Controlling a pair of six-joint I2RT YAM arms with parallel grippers.
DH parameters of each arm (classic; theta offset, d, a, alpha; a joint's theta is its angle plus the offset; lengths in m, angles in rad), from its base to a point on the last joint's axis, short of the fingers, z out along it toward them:
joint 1: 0 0.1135 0.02 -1.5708
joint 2: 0 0 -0.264 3.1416
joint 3: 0.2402 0 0.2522 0
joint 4: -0.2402 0 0.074 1.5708
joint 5: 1.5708 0 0 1.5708
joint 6: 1.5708 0.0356 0 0
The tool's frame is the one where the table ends.
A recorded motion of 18 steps. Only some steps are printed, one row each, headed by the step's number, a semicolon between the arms.
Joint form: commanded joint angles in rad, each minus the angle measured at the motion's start. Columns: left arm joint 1, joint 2, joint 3, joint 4, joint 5, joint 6; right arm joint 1, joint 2, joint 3, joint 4, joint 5, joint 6.
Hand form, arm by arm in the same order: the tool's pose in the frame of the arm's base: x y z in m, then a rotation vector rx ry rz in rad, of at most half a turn. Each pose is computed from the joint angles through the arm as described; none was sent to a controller.
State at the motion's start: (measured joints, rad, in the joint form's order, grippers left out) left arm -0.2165 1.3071 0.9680 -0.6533 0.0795 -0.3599; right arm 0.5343 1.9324 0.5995 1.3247 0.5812 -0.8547
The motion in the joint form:
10: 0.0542 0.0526 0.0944 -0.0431 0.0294 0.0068; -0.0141 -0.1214 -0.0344 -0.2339 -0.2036 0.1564
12: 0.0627 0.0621 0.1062 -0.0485 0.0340 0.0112; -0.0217 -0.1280 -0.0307 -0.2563 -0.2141 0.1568
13: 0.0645 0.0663 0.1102 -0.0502 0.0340 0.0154; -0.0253 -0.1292 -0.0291 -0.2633 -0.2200 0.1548
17: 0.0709 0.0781 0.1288 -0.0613 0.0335 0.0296; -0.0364 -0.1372 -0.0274 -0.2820 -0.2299 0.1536
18: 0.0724 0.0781 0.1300 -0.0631 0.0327 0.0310; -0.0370 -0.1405 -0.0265 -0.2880 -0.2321 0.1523
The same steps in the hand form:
10: 0.2719 -0.0484 0.2656 -0.2051 2.5831 -0.3326; 0.2874 0.1495 0.1404 -0.7508 1.5656 -0.4565
12: 0.2744 -0.0466 0.2665 -0.2090 2.5854 -0.3330; 0.2887 0.1478 0.1409 -0.7598 1.5745 -0.4543
13: 0.2754 -0.0463 0.2666 -0.2062 2.5870 -0.3304; 0.2894 0.1471 0.1409 -0.7654 1.5766 -0.4538
17: 0.2784 -0.0449 0.2686 -0.1968 2.5904 -0.3214; 0.2908 0.1441 0.1417 -0.7704 1.5846 -0.4552
18: 0.2785 -0.0444 0.2689 -0.1973 2.5906 -0.3192; 0.2909 0.1440 0.1423 -0.7736 1.5851 -0.4549

